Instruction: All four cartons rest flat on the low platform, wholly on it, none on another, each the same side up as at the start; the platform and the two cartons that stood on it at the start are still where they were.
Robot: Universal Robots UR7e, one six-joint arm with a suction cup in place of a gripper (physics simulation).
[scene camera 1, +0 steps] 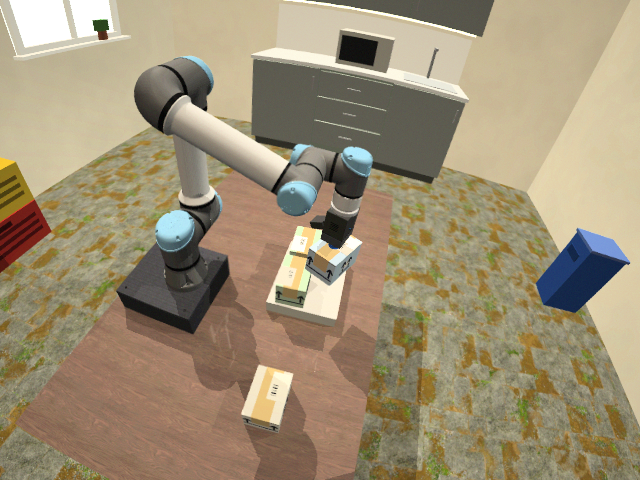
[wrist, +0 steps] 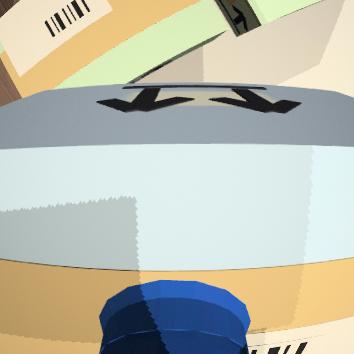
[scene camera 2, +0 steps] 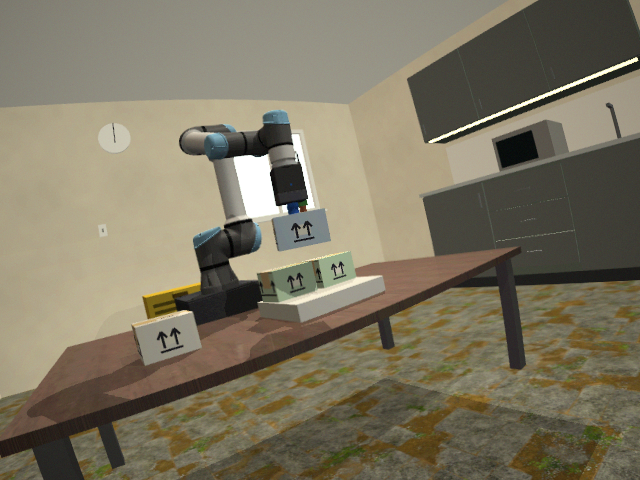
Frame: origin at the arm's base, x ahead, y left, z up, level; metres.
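Seen in the pictures: hand at its tool point: (scene camera 1: 333, 248) (wrist: 174, 291) (scene camera 2: 295, 219); arm's base at its link origin: (scene camera 1: 187, 274) (scene camera 2: 220, 289).
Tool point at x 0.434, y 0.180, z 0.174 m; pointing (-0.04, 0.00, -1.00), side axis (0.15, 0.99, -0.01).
Observation:
Offsets run from my tool point to a thing's top centre. Level surfaces: height alone.
A light blue carton {0.005 m ahead, 0.006 m left, 0.015 m up} (scene camera 1: 330, 262) (scene camera 2: 302, 230) (wrist: 200, 200) hangs upright from my suction gripper (scene camera 1: 334, 244) (scene camera 2: 293, 209) (wrist: 175, 315), above the platform and turned at an angle to it. The low cream platform {0.068 m back, 0.059 m left, 0.221 m down} (scene camera 1: 302, 311) (scene camera 2: 336, 304) lies on the table. A green carton {0.100 m back, 0.028 m right, 0.130 m down} (scene camera 1: 292, 280) (scene camera 2: 294, 281) stands on its near left part. A second green carton {0.128 m back, 0.133 m left, 0.130 m down} (scene camera 1: 305, 240) (scene camera 2: 334, 269) stands behind it, partly hidden by the held carton in scene camera 1. Both also show in part in the wrist view. A white carton {0.003 m back, 0.411 m right, 0.178 m down} (scene camera 1: 267, 396) (scene camera 2: 166, 338) stands upright on the table, apart from the platform.
The wooden table {0.269 m down} (scene camera 1: 320, 403) (scene camera 2: 232, 346) carries the black robot base (scene camera 1: 173, 289) (scene camera 2: 222, 304) left of the platform. A blue bin (scene camera 1: 581, 273) stands on the floor at the right. Grey kitchen cabinets (scene camera 1: 351, 113) (scene camera 2: 516, 217) stand behind the table.

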